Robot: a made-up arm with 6 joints. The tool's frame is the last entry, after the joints. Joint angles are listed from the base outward.
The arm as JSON. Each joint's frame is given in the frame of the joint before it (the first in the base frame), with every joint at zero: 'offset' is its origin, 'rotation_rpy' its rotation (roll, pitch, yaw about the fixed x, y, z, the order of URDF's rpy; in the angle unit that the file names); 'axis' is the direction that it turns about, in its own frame. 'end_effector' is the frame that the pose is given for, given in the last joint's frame.
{
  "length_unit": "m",
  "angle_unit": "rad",
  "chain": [
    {
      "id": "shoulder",
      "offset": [
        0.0,
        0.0,
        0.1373
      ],
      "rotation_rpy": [
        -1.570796,
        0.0,
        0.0
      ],
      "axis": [
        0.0,
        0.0,
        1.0
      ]
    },
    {
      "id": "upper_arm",
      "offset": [
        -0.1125,
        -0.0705,
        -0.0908
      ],
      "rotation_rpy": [
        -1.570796,
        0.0,
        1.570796
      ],
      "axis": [
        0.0,
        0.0,
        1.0
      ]
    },
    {
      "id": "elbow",
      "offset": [
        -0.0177,
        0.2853,
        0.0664
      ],
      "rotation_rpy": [
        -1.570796,
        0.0,
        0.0
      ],
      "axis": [
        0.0,
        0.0,
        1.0
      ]
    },
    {
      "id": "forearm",
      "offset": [
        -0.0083,
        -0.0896,
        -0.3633
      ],
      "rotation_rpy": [
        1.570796,
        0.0,
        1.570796
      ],
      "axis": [
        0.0,
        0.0,
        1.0
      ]
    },
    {
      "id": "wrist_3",
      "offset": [
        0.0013,
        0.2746,
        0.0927
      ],
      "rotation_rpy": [
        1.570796,
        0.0,
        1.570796
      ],
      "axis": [
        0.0,
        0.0,
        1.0
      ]
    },
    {
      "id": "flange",
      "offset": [
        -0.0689,
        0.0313,
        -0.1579
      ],
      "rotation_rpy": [
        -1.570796,
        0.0,
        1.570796
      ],
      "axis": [
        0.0,
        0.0,
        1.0
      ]
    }
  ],
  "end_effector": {
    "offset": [
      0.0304,
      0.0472,
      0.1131
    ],
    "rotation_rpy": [
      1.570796,
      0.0,
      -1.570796
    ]
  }
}
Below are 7 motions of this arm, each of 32 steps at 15 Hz.
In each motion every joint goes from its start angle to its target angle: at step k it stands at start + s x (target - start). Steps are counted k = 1, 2, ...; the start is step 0. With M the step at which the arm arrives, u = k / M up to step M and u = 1 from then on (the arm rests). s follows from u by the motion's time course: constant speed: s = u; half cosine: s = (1 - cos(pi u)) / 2; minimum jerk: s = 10 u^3 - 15 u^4 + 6 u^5.
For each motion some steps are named. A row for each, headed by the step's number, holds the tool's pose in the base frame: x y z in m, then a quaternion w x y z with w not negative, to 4 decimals.
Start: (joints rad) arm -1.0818 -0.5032 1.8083 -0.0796 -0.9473 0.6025
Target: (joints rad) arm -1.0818 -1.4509 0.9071 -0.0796 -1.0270 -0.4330
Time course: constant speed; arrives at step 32
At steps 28, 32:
28: 0.1272 0.2086 -0.0200 0.5245 0.2746 -0.7214 -0.3592
32: 0.0824 0.2416 -0.0372 0.5195 0.2912 -0.7340 -0.3265

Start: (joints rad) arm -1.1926 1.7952 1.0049 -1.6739 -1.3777 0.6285
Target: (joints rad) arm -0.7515 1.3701 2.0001 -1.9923 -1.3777 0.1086
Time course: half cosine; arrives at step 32
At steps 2, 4, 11, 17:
2: -0.0939 -0.0240 0.3413 0.4059 0.9106 0.0743 0.0224
4: -0.0873 -0.0145 0.3412 0.4160 0.9056 0.0826 0.0072
11: -0.0487 0.0644 0.3276 0.4970 0.8503 0.1419 -0.0996
17: -0.0414 0.1615 0.2863 0.5991 0.7518 0.1974 -0.1920

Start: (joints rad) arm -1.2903 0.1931 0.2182 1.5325 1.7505 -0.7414
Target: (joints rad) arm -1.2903 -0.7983 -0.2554 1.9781 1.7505 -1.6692
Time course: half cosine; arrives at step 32
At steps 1, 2, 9, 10, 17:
1: -0.2195 0.1559 -0.3342 0.2817 -0.6240 0.7105 0.1628
2: -0.2221 0.1564 -0.3326 0.2843 -0.6247 0.7075 0.1687
9: -0.2855 0.1591 -0.2950 0.3361 -0.6277 0.6297 0.3106
10: -0.2997 0.1572 -0.2864 0.3447 -0.6247 0.6112 0.3426
17: -0.4057 0.1085 -0.2168 0.3709 -0.5508 0.4575 0.5914

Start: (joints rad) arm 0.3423 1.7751 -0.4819 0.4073 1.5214 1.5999
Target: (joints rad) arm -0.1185 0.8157 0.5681 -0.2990 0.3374 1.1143
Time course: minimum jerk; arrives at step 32
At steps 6, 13, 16, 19, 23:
6: -0.4009 0.1810 0.4124 0.7033 -0.0136 0.6600 -0.2637
13: -0.4373 0.0434 0.4042 0.7191 -0.0839 0.6684 -0.1707
16: -0.4545 -0.0448 0.3597 0.7521 -0.1516 0.6336 -0.0998
19: -0.4552 -0.1281 0.2902 0.7964 -0.2288 0.5591 -0.0293
23: -0.4262 -0.2058 0.1953 0.8465 -0.3150 0.4277 0.0356

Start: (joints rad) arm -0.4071 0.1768 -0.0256 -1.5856 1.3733 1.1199
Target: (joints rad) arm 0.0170 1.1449 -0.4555 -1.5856 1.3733 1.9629
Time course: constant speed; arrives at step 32
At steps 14, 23, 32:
14: -0.0402 -0.1372 0.3289 0.1236 -0.0288 0.8752 0.4668
23: -0.0031 -0.1122 0.3178 0.0548 -0.0174 -0.9357 -0.3482
32: 0.0246 -0.0991 0.2967 0.2301 -0.0826 -0.9417 -0.2314

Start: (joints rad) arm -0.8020 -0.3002 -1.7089 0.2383 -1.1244 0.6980
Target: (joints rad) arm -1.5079 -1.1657 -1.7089 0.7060 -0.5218 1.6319
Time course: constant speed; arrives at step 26
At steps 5, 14, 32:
5: -0.5526 -0.3001 0.0783 0.6097 -0.5116 0.6048 0.0290
14: -0.4777 -0.3233 -0.0391 0.6279 -0.4463 0.6369 -0.0306
32: -0.3270 -0.3547 -0.1386 0.6261 -0.3779 0.6801 -0.0520

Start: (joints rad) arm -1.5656 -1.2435 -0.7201 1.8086 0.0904 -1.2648
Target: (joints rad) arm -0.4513 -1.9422 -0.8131 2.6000 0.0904 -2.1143
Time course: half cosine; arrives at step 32
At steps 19, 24, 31, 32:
19: -0.4382 -0.0908 0.0860 0.8145 -0.1619 -0.3182 -0.4574
24: -0.4191 -0.1167 0.1914 0.8480 -0.2667 -0.2563 -0.3795
31: -0.3907 -0.1333 0.2555 0.8676 -0.3242 -0.2163 -0.3089
32: -0.3902 -0.1336 0.2565 0.8679 -0.3251 -0.2157 -0.3076

